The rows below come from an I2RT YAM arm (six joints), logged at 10 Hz.
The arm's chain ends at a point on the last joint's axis. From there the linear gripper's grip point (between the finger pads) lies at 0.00 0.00 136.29 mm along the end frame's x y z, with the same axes.
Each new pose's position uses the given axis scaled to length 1; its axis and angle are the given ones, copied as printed.
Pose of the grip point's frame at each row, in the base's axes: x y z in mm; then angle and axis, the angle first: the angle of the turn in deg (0 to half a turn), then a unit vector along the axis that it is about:
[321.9 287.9 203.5 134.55 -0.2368 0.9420 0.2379]
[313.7 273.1 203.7 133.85 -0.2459 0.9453 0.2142]
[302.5 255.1 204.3 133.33 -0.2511 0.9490 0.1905]
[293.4 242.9 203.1 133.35 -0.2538 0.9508 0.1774]
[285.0 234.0 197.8 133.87 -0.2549 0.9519 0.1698]
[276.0 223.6 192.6 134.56 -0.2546 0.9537 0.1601]
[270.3 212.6 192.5 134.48 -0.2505 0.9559 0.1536]
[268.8 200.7 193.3 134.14 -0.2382 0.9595 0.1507]
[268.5 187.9 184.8 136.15 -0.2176 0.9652 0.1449]
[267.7 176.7 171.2 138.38 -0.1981 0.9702 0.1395]
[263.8 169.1 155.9 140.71 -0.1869 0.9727 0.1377]
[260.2 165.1 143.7 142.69 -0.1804 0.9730 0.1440]
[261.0 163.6 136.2 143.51 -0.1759 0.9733 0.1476]
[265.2 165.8 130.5 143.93 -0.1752 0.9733 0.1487]
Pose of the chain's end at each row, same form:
[243.5 212.9 286.0 134.55 -0.2368 0.9420 0.2379]
[232.9 202.2 287.5 133.85 -0.2459 0.9453 0.2142]
[219.4 188.7 289.5 133.33 -0.2511 0.9490 0.1905]
[209.5 179.0 289.4 133.35 -0.2538 0.9508 0.1774]
[201.5 171.7 285.6 133.87 -0.2549 0.9519 0.1698]
[192.8 163.5 282.3 134.56 -0.2546 0.9537 0.1601]
[186.3 154.2 282.5 134.48 -0.2505 0.9559 0.1536]
[183.3 144.0 283.0 134.14 -0.2382 0.9595 0.1507]
[184.8 134.5 278.2 136.15 -0.2176 0.9652 0.1449]
[186.5 126.5 268.5 138.38 -0.1981 0.9702 0.1395]
[186.1 120.6 256.8 140.71 -0.1869 0.9727 0.1377]
[186.2 115.9 247.0 142.69 -0.1804 0.9730 0.1440]
[188.5 114.0 240.4 143.51 -0.1759 0.9733 0.1476]
[193.5 116.1 235.2 143.93 -0.1752 0.9733 0.1487]

